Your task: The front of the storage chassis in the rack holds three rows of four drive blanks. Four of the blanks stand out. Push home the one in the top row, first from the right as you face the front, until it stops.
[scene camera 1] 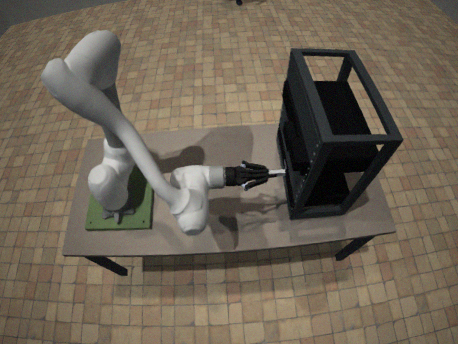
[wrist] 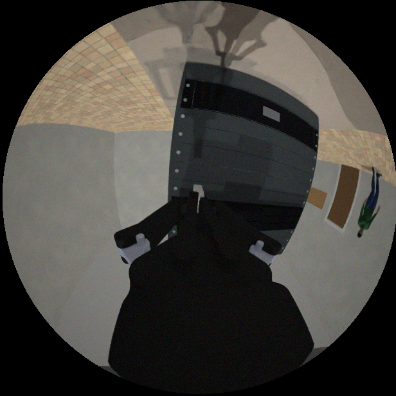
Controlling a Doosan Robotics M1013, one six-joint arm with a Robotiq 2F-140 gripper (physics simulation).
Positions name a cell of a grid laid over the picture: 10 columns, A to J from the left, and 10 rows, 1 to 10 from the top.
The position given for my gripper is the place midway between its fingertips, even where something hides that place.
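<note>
My gripper (scene camera 1: G6) is there for me to see, and the wrist view shows my gripper (wrist: E5) too. I also see a dark rack (scene camera 1: H4), and in the wrist view I find the dark rack (wrist: F3) again.
</note>
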